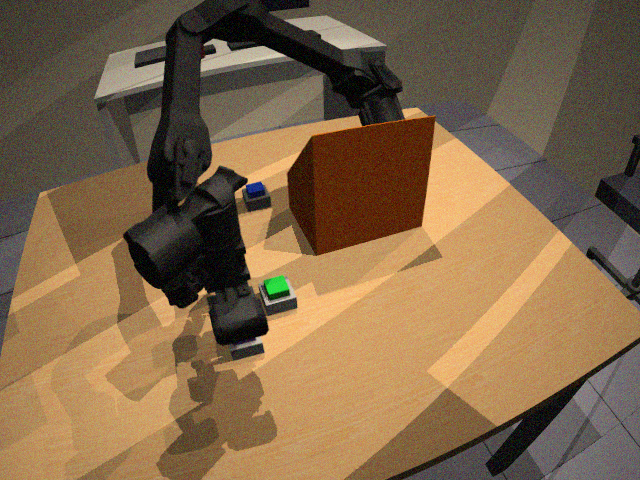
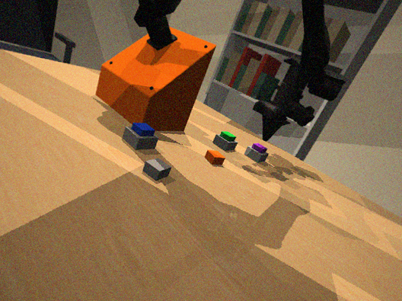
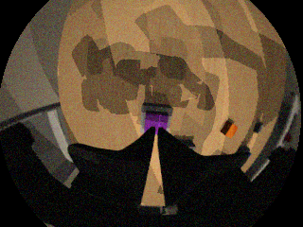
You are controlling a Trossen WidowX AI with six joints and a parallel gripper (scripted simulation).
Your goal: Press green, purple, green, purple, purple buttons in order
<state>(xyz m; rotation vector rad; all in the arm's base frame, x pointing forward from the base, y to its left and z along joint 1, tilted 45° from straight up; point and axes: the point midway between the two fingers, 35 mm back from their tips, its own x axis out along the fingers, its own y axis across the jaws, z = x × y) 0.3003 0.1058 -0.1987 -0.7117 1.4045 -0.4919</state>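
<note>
Now: gripper tip 30 mm above the purple button. Also, from my gripper tip: blue button 340 mm to the right, 70 mm behind, 30 mm below; then green button 70 mm to the right, 70 mm behind, 30 mm below; then orange block 190 mm to the right, 50 mm below.
</note>
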